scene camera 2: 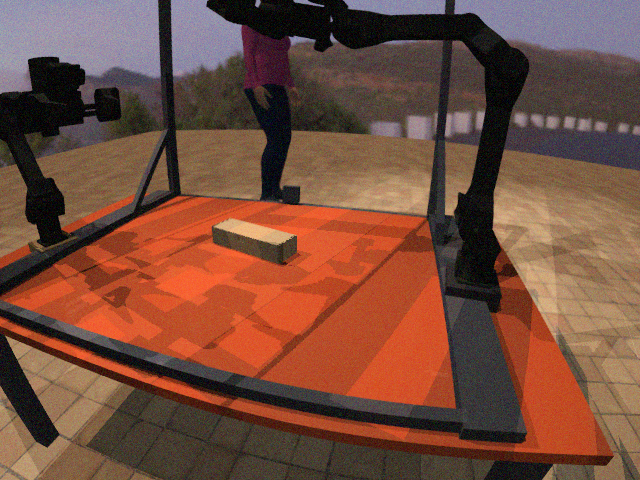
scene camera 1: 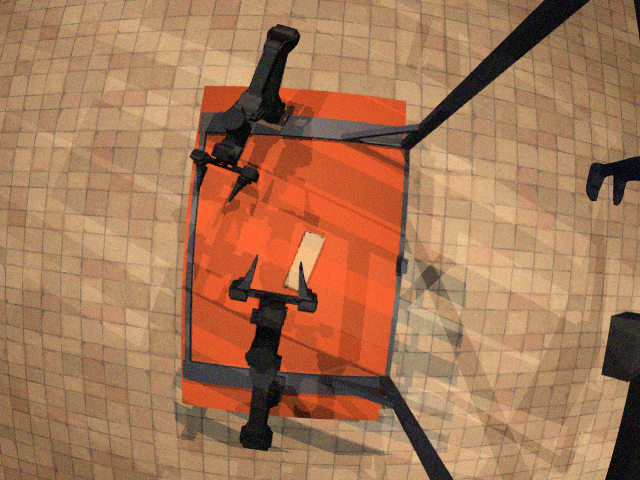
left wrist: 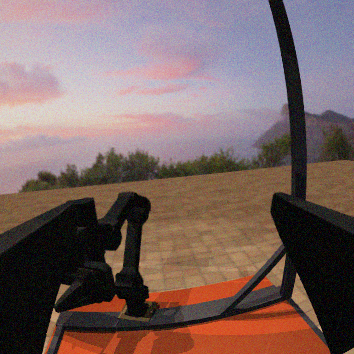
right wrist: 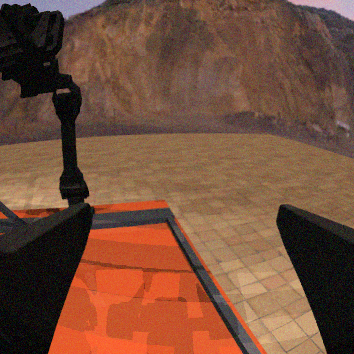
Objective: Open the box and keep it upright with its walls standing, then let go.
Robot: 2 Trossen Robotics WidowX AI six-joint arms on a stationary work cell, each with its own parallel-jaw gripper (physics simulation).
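Frame: origin at the left arm's base, x ahead, y left, z up, level; metres.
Seen in the pictures: left gripper, between the fingertips: (scene camera 2: 221,9) (scene camera 1: 279,258) (left wrist: 174,208); right gripper, between the fingertips: (scene camera 2: 93,105) (scene camera 1: 212,196) (right wrist: 186,214); left arm's base, origin of its link: (scene camera 2: 472,277); right arm's base, origin of its link: (scene camera 2: 52,240) (scene camera 1: 272,114) (left wrist: 136,309).
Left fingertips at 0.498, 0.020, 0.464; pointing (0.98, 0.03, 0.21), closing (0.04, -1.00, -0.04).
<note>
Offsets run from my left fingertips to a thing's middle, as dx, dy, dz. Level surfaces: height alone.
A long, narrow cream box @(-0.025, -0.057, -0.481) (scene camera 1: 312,248) (scene camera 2: 248,240) rests on the orange table, its pale top face looking closed and flat. It does not show in either wrist view. My left gripper (scene camera 1: 279,259) (left wrist: 174,208) is open and empty. In scene camera 1 one of its fingers overlaps the near end of the box; in scene camera 2 its arm reaches high above the table. My right gripper (scene camera 1: 214,196) (right wrist: 186,214) is open and empty, raised at the upper left of the table in scene camera 1, apart from the box.
The orange table @(dz -0.502) (scene camera 1: 372,175) (scene camera 2: 403,330) has a dark frame with a low rail (scene camera 1: 190,248) (scene camera 2: 206,374) and tall posts (scene camera 2: 166,77) (left wrist: 297,130). A person (scene camera 2: 268,67) stands beyond the table. A small dark block @(+0.024, -0.388, -0.471) (scene camera 2: 291,194) sits by its far edge.
</note>
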